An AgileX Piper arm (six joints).
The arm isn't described. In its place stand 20 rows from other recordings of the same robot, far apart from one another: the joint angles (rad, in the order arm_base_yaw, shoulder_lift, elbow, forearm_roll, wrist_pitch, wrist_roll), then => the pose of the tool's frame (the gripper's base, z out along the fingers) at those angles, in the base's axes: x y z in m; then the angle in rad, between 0 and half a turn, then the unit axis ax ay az.
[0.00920, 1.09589, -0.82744, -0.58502, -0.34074, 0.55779] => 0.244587 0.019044 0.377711 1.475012 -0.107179 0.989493 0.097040
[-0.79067, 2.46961, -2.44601, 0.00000, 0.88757, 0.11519] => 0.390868 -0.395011 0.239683 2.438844 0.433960 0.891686 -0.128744
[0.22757, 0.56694, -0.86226, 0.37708, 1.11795, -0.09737] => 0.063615 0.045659 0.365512 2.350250 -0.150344 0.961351 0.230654
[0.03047, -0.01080, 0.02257, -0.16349, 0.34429, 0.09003] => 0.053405 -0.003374 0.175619 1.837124 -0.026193 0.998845 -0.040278
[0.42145, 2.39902, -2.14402, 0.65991, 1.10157, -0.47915] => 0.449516 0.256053 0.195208 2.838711 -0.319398 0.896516 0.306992
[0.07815, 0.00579, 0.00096, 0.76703, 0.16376, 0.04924] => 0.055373 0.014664 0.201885 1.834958 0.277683 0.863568 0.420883
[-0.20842, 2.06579, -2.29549, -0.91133, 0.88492, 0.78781] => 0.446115 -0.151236 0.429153 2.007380 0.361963 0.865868 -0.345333
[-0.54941, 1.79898, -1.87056, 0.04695, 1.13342, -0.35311] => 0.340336 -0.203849 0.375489 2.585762 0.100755 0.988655 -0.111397
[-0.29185, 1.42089, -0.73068, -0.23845, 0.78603, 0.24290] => 0.218278 -0.081456 0.195903 2.965674 0.188607 0.977545 -0.093980
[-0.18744, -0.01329, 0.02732, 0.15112, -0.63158, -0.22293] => 0.032828 -0.014459 0.256460 0.931063 0.130513 0.934564 -0.330993
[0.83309, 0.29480, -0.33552, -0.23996, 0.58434, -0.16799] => 0.054833 0.042591 0.257116 2.020220 -0.529099 0.844694 0.080906
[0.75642, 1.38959, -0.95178, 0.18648, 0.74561, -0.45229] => 0.190034 0.195065 0.262322 2.698759 -0.520117 0.846340 0.114837
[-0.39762, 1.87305, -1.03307, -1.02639, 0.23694, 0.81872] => 0.339542 -0.162423 0.157170 2.541206 0.134765 0.970815 -0.198385
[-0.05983, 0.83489, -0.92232, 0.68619, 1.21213, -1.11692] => 0.128091 0.046412 0.364090 2.335257 -0.469016 0.869799 0.153213
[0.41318, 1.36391, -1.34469, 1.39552, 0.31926, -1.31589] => 0.277201 0.152238 0.447179 1.712605 -0.301858 0.881125 0.364006
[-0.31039, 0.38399, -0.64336, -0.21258, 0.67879, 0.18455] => 0.059727 -0.031817 0.341980 1.929518 0.207603 0.963641 -0.168217
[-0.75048, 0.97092, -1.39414, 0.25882, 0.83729, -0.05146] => 0.132896 -0.100269 0.492328 1.899242 0.355978 0.925109 -0.132111
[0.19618, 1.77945, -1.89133, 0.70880, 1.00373, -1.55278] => 0.379809 0.126422 0.414968 2.124235 -0.717501 0.694590 0.052316
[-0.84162, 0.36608, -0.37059, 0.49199, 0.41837, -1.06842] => 0.068724 -0.050709 0.280169 2.099183 0.038284 0.919127 -0.392096
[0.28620, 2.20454, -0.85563, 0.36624, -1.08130, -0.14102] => 0.372676 0.079690 0.077569 1.770385 0.006186 0.999550 -0.029347
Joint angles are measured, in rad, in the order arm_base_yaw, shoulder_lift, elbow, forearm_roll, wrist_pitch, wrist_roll. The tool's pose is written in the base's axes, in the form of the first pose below.
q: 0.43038 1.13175 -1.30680 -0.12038 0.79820 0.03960
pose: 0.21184 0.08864 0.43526 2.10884 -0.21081 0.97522 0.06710
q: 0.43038 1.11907 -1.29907 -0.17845 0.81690 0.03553
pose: 0.20924 0.08310 0.43482 2.10930 -0.22019 0.97492 0.03244
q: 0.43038 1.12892 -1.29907 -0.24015 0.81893 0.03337
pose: 0.21342 0.08058 0.43326 2.10862 -0.23014 0.97315 -0.00314
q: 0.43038 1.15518 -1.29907 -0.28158 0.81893 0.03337
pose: 0.22171 0.08146 0.42787 2.12677 -0.23748 0.97098 -0.02813
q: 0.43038 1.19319 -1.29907 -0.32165 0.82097 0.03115
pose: 0.23293 0.08377 0.41933 2.15926 -0.24667 0.96761 -0.05369
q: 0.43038 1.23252 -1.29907 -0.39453 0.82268 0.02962
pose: 0.24493 0.08423 0.41097 2.18825 -0.26101 0.96058 -0.09570
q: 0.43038 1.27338 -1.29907 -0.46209 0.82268 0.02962
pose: 0.25694 0.08524 0.40206 2.21894 -0.27489 0.95222 -0.13311
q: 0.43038 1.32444 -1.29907 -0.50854 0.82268 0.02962
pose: 0.27063 0.08851 0.38941 2.26303 -0.28727 0.94460 -0.15878
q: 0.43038 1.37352 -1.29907 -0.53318 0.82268 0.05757
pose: 0.28279 0.09252 0.37603 2.30329 -0.28360 0.94439 -0.16643
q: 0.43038 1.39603 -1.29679 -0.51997 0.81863 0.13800
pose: 0.28769 0.09574 0.36837 2.31336 -0.24695 0.95841 -0.14305
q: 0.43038 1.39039 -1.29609 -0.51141 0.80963 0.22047
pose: 0.28662 0.09610 0.37005 2.29126 -0.20692 0.97111 -0.11889
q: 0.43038 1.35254 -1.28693 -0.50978 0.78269 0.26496
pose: 0.27888 0.09357 0.37985 2.23479 -0.18627 0.97739 -0.10011
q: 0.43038 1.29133 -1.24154 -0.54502 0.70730 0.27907
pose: 0.26724 0.08895 0.38850 2.14296 -0.19735 0.97548 -0.09742
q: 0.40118 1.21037 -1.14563 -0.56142 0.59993 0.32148
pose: 0.25261 0.07744 0.38669 2.05861 -0.18678 0.97913 -0.08017
